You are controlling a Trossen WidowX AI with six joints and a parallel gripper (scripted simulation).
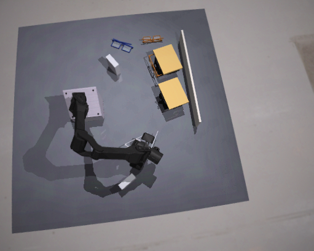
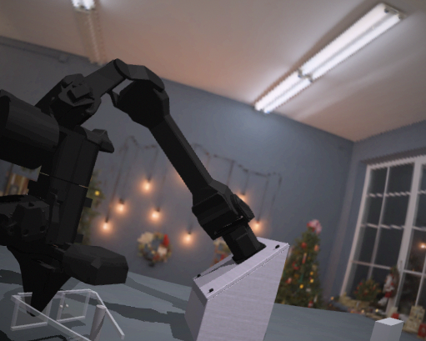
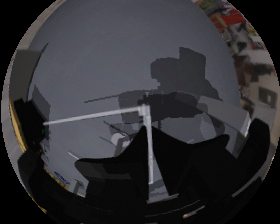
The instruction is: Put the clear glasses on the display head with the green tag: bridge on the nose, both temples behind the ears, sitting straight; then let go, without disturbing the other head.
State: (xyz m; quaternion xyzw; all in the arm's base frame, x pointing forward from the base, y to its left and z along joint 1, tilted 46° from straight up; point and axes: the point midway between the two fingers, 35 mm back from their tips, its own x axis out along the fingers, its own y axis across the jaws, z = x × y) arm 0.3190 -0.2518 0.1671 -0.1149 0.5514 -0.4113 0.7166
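My gripper tip is 2 cm past the white peg, 7 cm to the right of it and 3 cm above it. From my gripper tip the other things lie so: long white wall (31 cm ahead, 44 cm to the left).
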